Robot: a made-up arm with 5 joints.
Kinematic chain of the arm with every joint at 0, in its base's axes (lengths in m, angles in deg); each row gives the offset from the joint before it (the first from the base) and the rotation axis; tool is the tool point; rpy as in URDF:
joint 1: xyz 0 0 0.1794 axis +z
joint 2: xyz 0 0 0 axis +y
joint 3: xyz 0.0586 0 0.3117 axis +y
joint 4: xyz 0.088 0 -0.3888 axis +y
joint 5: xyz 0.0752 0 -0.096 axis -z
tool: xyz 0 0 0 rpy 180 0 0
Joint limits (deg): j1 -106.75..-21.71 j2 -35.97..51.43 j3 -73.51..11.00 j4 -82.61..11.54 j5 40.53..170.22
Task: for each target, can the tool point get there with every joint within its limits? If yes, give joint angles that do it. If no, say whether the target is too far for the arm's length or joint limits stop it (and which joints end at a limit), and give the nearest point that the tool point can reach.
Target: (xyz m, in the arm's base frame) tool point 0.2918 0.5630 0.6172
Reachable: no: joint limits stop it (at a limit: joint 1, joint 2, joint 4) | nearest point 0.1543 -0.0615 0.6958 | short by 0.644 m
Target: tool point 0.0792 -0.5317 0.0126
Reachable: yes | joints -81.53 34.86 -51.72 -14.68 108.31
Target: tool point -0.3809 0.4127 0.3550
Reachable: no: joint limits stop it (at a limit: joint 2, joint 3, joint 4) | nearest point -0.0646 0.0699 -0.0288 | short by 0.604 m
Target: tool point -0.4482 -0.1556 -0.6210
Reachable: no: too far | nearest point -0.0804 -0.2673 -0.1900 | short by 0.578 m
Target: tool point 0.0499 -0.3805 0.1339
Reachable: yes | joints -82.53 7.78 -19.13 -48.84 117.22
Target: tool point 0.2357 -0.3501 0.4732
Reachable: yes | joints -56.05 -23.95 -41.97 -17.34 92.84
